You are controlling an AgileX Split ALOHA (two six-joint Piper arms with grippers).
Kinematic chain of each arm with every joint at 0, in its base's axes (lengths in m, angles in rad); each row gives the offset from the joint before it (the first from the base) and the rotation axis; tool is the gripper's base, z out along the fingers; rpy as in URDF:
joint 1: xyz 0 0 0.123 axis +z
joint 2: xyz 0 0 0 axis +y
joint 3: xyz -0.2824 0 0.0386 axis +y
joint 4: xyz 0.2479 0 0.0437 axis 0.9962 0 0.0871
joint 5: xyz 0 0 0 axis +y
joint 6: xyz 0.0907 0 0.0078 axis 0.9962 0 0.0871
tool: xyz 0 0 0 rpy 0 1.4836 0
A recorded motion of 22 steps. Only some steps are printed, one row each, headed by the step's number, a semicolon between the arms.
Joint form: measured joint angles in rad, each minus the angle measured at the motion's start. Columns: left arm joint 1, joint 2, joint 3, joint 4, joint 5, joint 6; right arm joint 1, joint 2, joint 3, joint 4, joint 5, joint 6.
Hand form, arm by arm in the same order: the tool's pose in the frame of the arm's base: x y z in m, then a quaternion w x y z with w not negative. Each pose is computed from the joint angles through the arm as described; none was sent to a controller.
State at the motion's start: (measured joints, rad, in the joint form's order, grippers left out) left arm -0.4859 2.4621 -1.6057 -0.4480 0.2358 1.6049; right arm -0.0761 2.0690 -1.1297 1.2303 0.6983 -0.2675
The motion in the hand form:
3: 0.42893 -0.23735 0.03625 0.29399 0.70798 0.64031 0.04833; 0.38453 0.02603 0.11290 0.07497 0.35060 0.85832 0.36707
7: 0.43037 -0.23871 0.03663 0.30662 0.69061 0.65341 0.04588; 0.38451 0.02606 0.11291 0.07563 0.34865 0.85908 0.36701
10: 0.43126 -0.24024 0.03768 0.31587 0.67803 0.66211 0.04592; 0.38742 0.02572 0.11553 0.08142 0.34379 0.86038 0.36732
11: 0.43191 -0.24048 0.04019 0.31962 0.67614 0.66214 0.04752; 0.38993 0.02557 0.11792 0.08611 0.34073 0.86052 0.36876
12: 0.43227 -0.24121 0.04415 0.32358 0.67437 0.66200 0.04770; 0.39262 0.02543 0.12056 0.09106 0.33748 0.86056 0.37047
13: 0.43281 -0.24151 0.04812 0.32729 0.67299 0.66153 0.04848; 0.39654 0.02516 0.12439 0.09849 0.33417 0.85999 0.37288
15: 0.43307 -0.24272 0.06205 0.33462 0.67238 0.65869 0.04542; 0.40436 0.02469 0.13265 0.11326 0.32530 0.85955 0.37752
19: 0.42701 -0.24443 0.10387 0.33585 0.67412 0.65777 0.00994; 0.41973 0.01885 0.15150 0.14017 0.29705 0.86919 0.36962
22: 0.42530 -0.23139 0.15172 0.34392 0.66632 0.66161 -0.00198; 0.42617 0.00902 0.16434 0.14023 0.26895 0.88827 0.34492
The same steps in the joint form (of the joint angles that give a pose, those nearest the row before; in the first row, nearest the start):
3: 0.0002 0.0013 0.0000 -0.0366 -0.0068 0.0217; 0.0000 0.0000 0.0000 -0.0036 0.0000 -0.0148
7: -0.0011 0.0035 0.0000 -0.0930 -0.0322 0.0325; 0.0000 0.0000 0.0000 -0.0036 0.0004 -0.0192
10: -0.0041 0.0035 0.0000 -0.1212 -0.0527 0.0284; 0.0000 0.0000 -0.0133 -0.0093 0.0004 -0.0203
11: -0.0043 -0.0011 0.0000 -0.1244 -0.0571 0.0292; 0.0000 0.0000 -0.0243 -0.0105 0.0013 -0.0212
12: -0.0051 -0.0091 0.0000 -0.1283 -0.0571 0.0291; 0.0000 0.0000 -0.0364 -0.0116 0.0027 -0.0221
13: -0.0051 -0.0171 0.0000 -0.1293 -0.0571 0.0282; 0.0000 0.0000 -0.0536 -0.0116 0.0031 -0.0220
15: -0.0051 -0.0469 0.0000 -0.1293 -0.0377 0.0255; 0.0000 0.0000 -0.0900 -0.0155 0.0063 -0.0221
19: -0.0014 -0.1428 0.0000 -0.1270 0.0926 -0.0078; -0.0088 0.0000 -0.1819 -0.1004 0.0220 0.0145
22: 0.0279 -0.2510 0.0000 -0.0855 0.1972 -0.0685; -0.0269 0.0000 -0.2566 -0.2483 0.0721 0.0873

